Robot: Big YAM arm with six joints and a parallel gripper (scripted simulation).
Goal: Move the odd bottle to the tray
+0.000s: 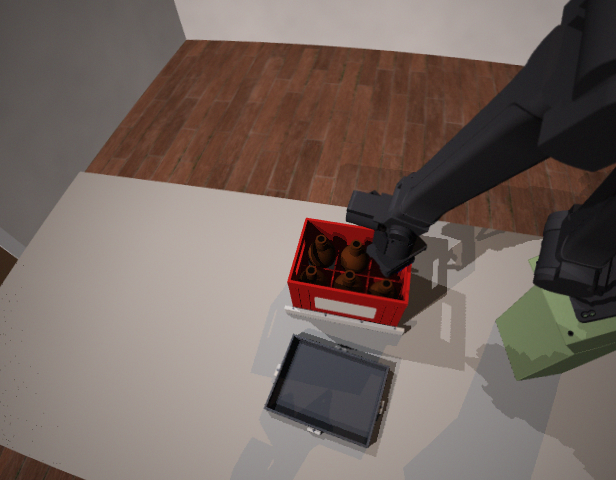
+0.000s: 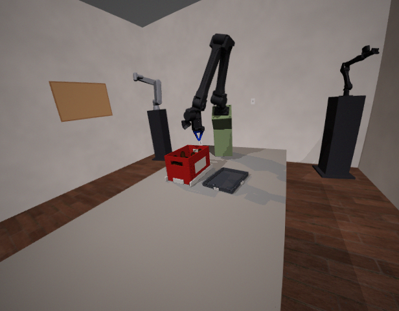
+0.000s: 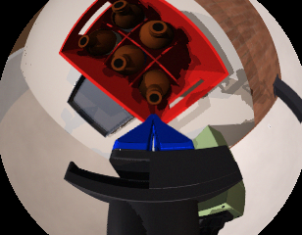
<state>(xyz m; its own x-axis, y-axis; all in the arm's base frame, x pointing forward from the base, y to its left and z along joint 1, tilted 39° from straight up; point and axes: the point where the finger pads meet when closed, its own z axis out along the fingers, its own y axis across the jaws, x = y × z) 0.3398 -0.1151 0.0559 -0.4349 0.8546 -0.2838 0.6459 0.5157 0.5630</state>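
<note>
Right now my hand is 70 mm short of the crate, 60 mm to the left of it and 150 mm above it. Round my hand: dark grey tray (130 mm ahead, 210 mm to the left, 220 mm below); brown bottle (170 mm ahead, 30 mm to the right, 150 mm below).
</note>
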